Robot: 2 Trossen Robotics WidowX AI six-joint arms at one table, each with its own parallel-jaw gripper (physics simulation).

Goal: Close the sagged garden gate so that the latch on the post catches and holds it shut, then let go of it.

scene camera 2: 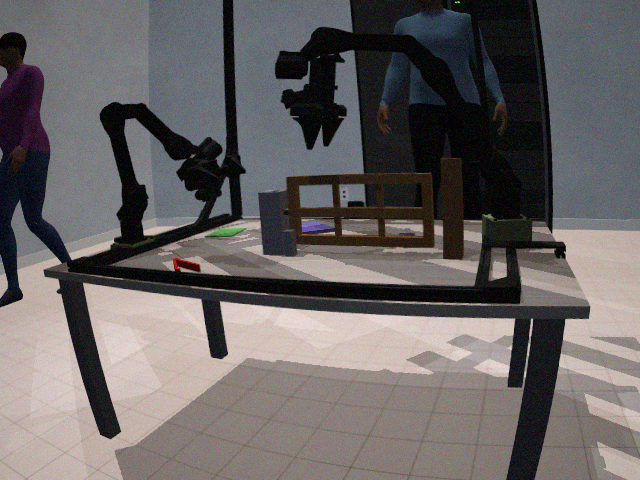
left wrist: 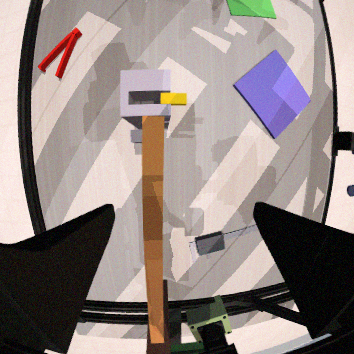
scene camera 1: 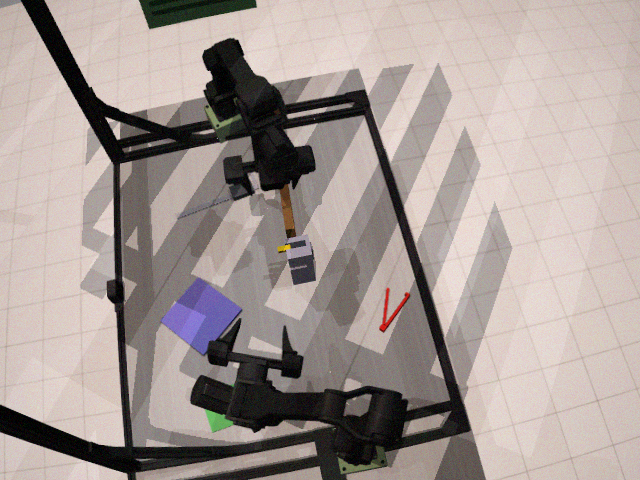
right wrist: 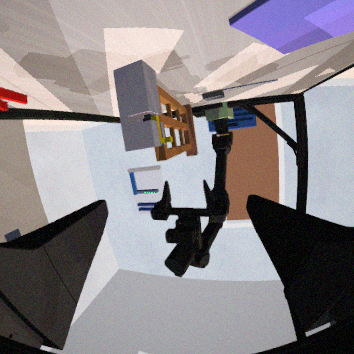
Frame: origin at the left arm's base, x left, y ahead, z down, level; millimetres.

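Seen in the pictures: left gripper, fingertip midpoint: (scene camera 2: 318, 148) (left wrist: 185, 210) (scene camera 1: 272, 191) (right wrist: 184, 180); right gripper, fingertip midpoint: (scene camera 2: 232, 175) (scene camera 1: 262, 322) (right wrist: 178, 204); left arm's base, link origin: (scene camera 2: 506, 216) (left wrist: 211, 329) (scene camera 1: 225, 110) (right wrist: 220, 118); right arm's base, link origin: (scene camera 2: 132, 241) (scene camera 1: 359, 446).
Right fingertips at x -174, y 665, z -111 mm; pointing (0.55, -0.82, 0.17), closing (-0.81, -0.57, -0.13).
Pixels of each thing's top centre, then the offset from my right fingertips to it. "spot": a spot on its surface instead.
- brown lattice gate, top centre: (left wrist: 148, 246) (scene camera 2: 342, 174) (scene camera 1: 284, 180) (right wrist: 175, 153) dx +193, dy -295, dz +5 mm
- brown hinge post, surface spot: (scene camera 2: 452, 206) spot: dx +281, dy -512, dz +69 mm
- grey latch post, surface spot: (left wrist: 145, 80) spot: dx +143, dy -127, dz +35 mm
- yellow latch piece, surface spot: (left wrist: 173, 98) (right wrist: 163, 142) (scene camera 1: 283, 247) spot: dx +120, dy -154, dz +39 mm
- purple square, surface spot: (right wrist: 295, 25) (left wrist: 270, 95) (scene camera 1: 206, 309) spot: dx -100, dy -161, dz +166 mm
- green square, surface spot: (scene camera 1: 219, 421) spot: dx -182, dy +99, dz +172 mm
- red V-shaped piece, surface spot: (scene camera 2: 187, 265) spot: dx +283, dy +36, dz +166 mm
The brown lattice gate (scene camera 1: 287, 209) (scene camera 2: 361, 178) (left wrist: 153, 200) (right wrist: 161, 153) stands upright between the brown hinge post (scene camera 2: 452, 206) and the grey latch post (scene camera 1: 303, 268) (scene camera 2: 271, 222) (left wrist: 145, 80) (right wrist: 135, 100). Its free end is right at the grey post; whether the latch has caught cannot be told. A yellow latch piece (scene camera 1: 283, 248) (left wrist: 173, 98) (right wrist: 160, 131) sticks out of the post's side. My left gripper (scene camera 2: 317, 147) (left wrist: 185, 210) (right wrist: 184, 180) is open and empty, high above the gate. My right gripper (scene camera 1: 262, 323) is open and empty, apart from the latch post.
A purple square (scene camera 1: 201, 316) (scene camera 2: 316, 227) (left wrist: 272, 94) (right wrist: 295, 25) and a green square (scene camera 1: 219, 421) (scene camera 2: 225, 232) (left wrist: 251, 7) lie on the table. A red V-shaped piece (scene camera 1: 384, 326) (scene camera 2: 187, 265) (left wrist: 76, 33) lies near one edge. A black frame (scene camera 1: 413, 248) borders the table.
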